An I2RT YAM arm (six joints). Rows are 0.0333 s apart.
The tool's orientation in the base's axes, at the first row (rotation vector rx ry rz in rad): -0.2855 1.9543 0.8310
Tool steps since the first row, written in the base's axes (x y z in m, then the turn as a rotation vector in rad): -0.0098 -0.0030 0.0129 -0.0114 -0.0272 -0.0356; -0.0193 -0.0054 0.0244 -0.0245 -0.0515 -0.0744; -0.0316 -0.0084 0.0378 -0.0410 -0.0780 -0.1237; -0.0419 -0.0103 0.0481 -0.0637 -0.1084 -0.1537
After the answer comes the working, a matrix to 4 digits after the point.
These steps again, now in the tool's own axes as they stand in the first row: -0.0063 0.0084 -0.0127 0.0322 -0.0297 -0.0147; -0.0115 0.0165 -0.0244 0.0684 -0.0578 -0.0277; -0.0169 0.0264 -0.0389 0.1150 -0.0903 -0.0412; -0.0206 0.0347 -0.0505 0.1478 -0.1142 -0.0675
The tool's axes in the first row as the columns of a matrix, in the base's axes (rounded; the answer above uses it unrounded):
-0.5139 -0.5134 0.6873
0.1388 0.7408 0.6572
-0.8465 0.4331 -0.3095

